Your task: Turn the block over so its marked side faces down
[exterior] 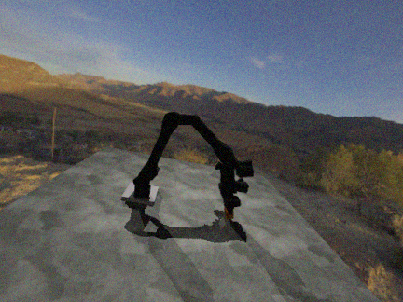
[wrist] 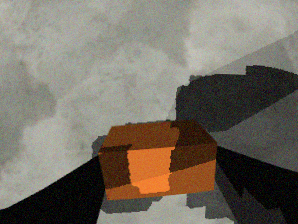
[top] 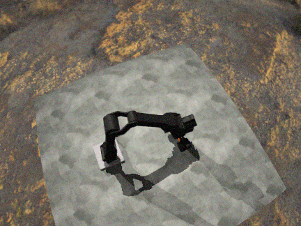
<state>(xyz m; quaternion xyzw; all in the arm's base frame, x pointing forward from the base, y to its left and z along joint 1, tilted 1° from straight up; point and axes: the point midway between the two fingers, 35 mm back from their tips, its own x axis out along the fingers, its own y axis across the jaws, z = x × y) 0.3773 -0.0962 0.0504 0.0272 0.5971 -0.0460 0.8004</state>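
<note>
The orange block is 10 mm behind my gripper tip and 10 mm below it.
</note>
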